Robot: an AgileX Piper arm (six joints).
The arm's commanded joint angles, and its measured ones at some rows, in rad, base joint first. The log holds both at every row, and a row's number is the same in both.
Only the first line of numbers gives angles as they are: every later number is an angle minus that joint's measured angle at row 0.
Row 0, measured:
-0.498, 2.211, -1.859, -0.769, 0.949, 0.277
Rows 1 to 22, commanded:
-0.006, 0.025, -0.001, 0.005, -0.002, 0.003
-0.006, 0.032, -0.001, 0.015, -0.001, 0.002
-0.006, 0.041, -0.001, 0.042, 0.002, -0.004
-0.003, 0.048, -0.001, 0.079, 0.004, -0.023
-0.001, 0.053, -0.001, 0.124, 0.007, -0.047
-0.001, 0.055, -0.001, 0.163, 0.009, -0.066
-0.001, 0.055, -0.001, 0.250, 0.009, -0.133
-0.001, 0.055, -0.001, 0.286, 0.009, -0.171
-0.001, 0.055, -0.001, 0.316, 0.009, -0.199
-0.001, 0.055, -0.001, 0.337, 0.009, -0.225
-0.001, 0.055, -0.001, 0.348, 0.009, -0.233
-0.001, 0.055, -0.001, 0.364, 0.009, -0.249
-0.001, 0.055, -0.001, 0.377, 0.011, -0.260
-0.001, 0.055, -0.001, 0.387, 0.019, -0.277
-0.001, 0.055, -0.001, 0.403, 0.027, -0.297
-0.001, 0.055, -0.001, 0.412, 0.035, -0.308
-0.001, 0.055, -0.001, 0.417, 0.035, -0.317
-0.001, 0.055, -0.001, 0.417, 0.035, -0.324
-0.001, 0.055, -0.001, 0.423, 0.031, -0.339
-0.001, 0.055, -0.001, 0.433, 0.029, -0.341
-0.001, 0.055, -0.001, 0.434, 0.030, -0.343
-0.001, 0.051, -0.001, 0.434, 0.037, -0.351
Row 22, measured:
0.000, 0.055, 0.000, 0.433, 0.024, -0.336
